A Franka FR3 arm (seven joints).
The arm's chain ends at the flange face. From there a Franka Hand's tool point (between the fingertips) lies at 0.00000 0.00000 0.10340 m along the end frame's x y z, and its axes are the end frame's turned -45 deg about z.
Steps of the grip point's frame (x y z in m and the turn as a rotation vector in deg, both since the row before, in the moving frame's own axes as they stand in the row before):
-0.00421, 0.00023, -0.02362, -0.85, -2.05, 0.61
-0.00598, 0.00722, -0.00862, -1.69, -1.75, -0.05
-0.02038, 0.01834, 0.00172, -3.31, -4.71, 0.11
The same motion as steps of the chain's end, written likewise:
-0.00126, -0.00055, -0.02354, -2.05, -0.85, 0.61
0.00095, 0.00495, -0.00853, -2.43, -0.04, -0.05
0.00035, 0.01716, 0.00224, -5.67, -0.99, 0.11

